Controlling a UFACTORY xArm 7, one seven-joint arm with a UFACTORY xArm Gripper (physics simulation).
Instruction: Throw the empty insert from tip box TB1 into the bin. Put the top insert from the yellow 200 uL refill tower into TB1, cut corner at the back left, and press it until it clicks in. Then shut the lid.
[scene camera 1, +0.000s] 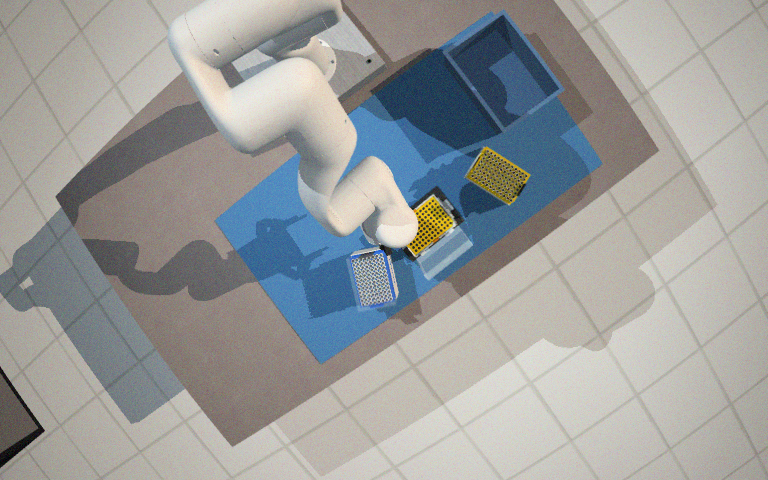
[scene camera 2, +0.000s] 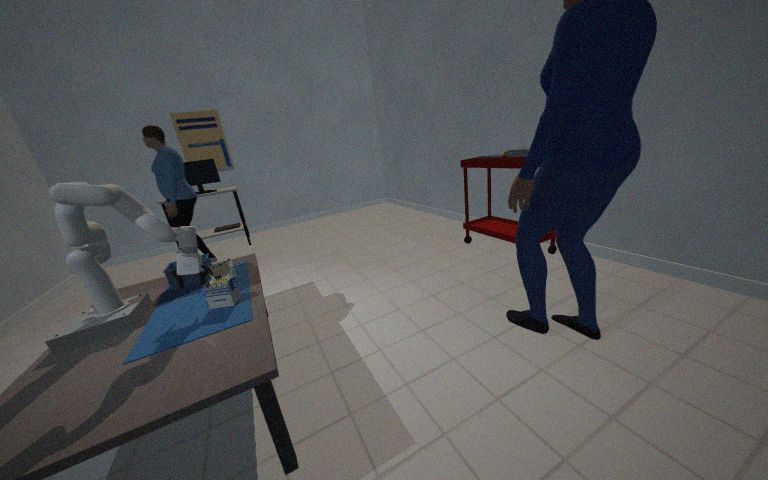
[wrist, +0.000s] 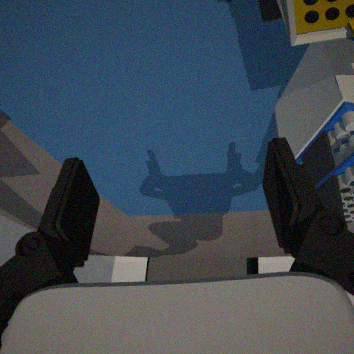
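Observation:
Tip box TB1 (wrist: 320, 37) stands mid-mat with its clear lid (scene camera 1: 444, 253) open. A yellow insert (scene camera 1: 430, 225) (wrist: 332, 12) with dark, empty-looking holes lies in it. The yellow refill tower (scene camera 1: 498, 175), tips in its top insert, stands apart, nearer the bin (scene camera 1: 504, 73). The cut corner cannot be made out. My gripper (wrist: 175, 169) is open and empty, fingers wide apart above the mat. In the wrist view TB1 is at the upper right, beyond the right finger. In scene camera 1 the wrist hides most of the gripper and a corner of TB1.
A blue-rimmed tower with tips (scene camera 1: 372, 278) (scene camera 2: 222, 298) (wrist: 347, 135) stands close beside the gripper, by the right finger in the wrist view. The blue mat (scene camera 1: 334, 333) lies on the brown table (scene camera 1: 226, 390). Two people and a red cart (scene camera 2: 492, 164) are beyond the table.

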